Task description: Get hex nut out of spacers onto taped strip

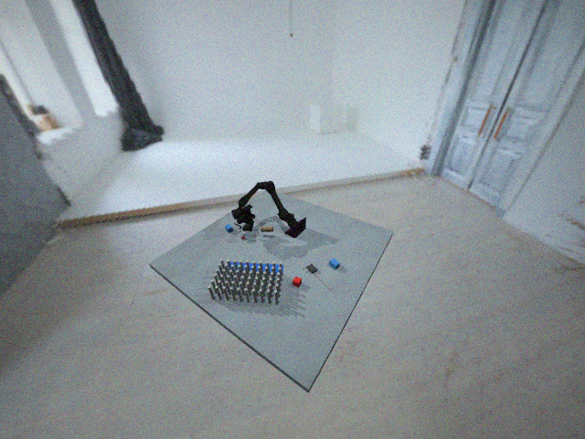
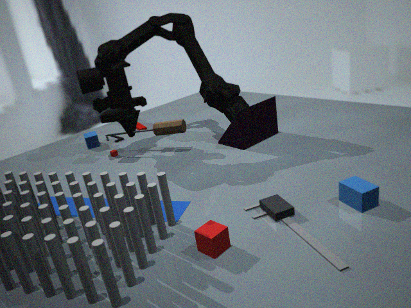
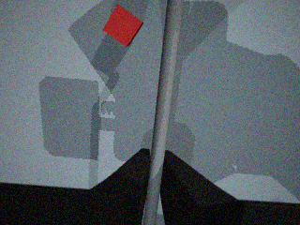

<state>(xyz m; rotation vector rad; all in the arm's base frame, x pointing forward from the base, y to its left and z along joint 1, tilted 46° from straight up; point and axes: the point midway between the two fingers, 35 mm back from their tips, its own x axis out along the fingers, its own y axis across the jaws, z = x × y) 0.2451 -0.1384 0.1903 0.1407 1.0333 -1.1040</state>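
The small red cube is 60 mm ahead of my gripper tip, 40 mm below it and 30 mm to the right of it. From my gripper tip the other things lie so: red-handled tool 270 mm to the right, 130 mm behind, 40 mm below; L-shaped piece 170 mm to the right, 50 mm below, 20 mm behind; blue taped strip 260 mm to the left, 210 mm ahead, 50 mm below.
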